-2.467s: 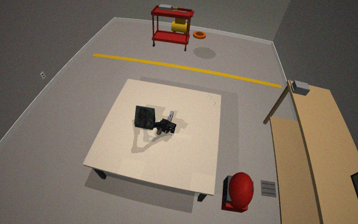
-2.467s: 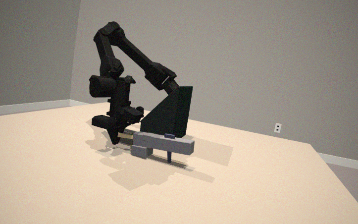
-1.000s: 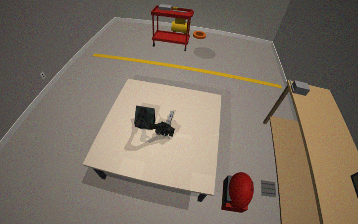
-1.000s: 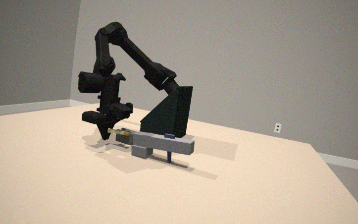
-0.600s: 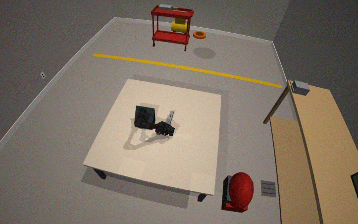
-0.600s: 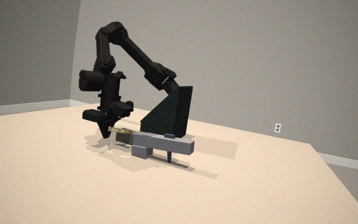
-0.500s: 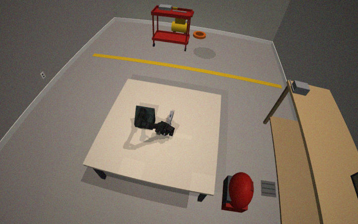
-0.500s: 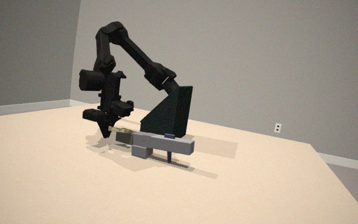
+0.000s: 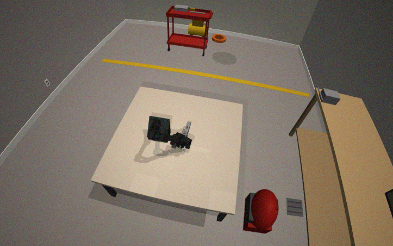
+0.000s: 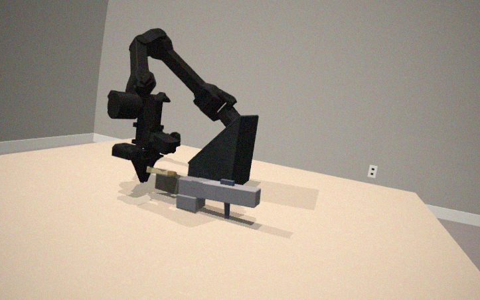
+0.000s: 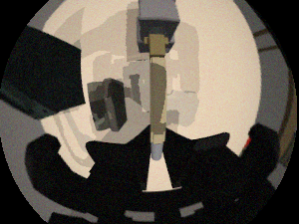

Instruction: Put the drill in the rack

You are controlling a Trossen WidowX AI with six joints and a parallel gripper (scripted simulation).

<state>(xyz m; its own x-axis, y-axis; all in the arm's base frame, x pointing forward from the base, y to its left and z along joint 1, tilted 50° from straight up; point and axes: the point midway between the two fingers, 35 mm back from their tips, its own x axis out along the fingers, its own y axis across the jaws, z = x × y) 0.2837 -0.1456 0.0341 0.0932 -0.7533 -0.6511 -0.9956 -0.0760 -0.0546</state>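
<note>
My gripper tip is 4 cm to the right of the tan drill and 4 cm below it. Also, from my gripper tip: dark olive rack (7 cm behind, 4 cm to the left, 1 cm below); then dark blue key (23 cm to the left, 3 cm above); then grey block (20 cm to the left, 2 cm above).
</note>
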